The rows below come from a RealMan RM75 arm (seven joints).
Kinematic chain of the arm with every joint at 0, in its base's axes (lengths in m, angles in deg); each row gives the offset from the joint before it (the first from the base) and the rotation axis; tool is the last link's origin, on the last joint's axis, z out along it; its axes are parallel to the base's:
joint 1: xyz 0 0 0.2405 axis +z
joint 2: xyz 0 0 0 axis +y
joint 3: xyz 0 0 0.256 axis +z
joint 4: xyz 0 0 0 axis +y
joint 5: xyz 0 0 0.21 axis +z
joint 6: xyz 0 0 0 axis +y
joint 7: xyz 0 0 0.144 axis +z
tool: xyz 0 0 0
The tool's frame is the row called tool.
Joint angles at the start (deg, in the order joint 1, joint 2, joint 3, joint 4, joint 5, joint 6, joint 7):
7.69, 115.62, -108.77, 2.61, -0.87, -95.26, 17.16
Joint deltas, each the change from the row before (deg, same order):
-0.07, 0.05, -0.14, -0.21, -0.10, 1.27, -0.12
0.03, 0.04, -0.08, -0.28, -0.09, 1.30, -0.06
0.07, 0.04, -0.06, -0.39, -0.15, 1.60, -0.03
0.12, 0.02, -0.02, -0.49, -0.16, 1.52, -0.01
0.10, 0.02, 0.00, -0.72, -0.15, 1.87, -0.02
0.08, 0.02, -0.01, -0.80, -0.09, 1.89, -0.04
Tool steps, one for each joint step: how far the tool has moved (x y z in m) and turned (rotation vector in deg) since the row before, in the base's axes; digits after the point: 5 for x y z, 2 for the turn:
0.00198, 0.00041, -0.00226, -0.57, -0.50, -0.83
0.00163, 0.00131, -0.00207, -0.51, -0.44, -0.74
0.00180, 0.00191, -0.00248, -0.62, -0.49, -0.85
0.00125, 0.00252, -0.00218, -0.53, -0.43, -0.67
0.00139, 0.00318, -0.00247, -0.54, -0.49, -0.79
0.00125, 0.00330, -0.00236, -0.46, -0.49, -0.77

